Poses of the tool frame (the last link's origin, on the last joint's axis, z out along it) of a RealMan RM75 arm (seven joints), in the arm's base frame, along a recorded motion.
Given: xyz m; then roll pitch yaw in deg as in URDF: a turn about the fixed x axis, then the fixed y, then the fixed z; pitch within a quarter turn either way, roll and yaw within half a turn.
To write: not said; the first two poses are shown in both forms.
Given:
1: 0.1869 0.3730 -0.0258 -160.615 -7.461 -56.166
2: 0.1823 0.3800 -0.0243 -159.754 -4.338 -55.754
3: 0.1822 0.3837 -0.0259 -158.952 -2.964 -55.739
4: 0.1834 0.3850 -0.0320 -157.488 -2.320 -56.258
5: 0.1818 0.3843 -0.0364 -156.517 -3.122 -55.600
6: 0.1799 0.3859 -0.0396 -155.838 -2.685 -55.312
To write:
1: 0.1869 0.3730 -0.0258 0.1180 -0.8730 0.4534 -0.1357
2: 0.1823 0.3800 -0.0243 0.1378 -0.8727 0.4541 -0.1151
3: 0.1822 0.3837 -0.0259 0.1495 -0.8711 0.4553 -0.1078
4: 0.1834 0.3850 -0.0320 0.1627 -0.8666 0.4588 -0.1095
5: 0.1818 0.3843 -0.0364 0.1675 -0.8683 0.4516 -0.1185
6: 0.1799 0.3859 -0.0396 0.1747 -0.8682 0.4494 -0.1174
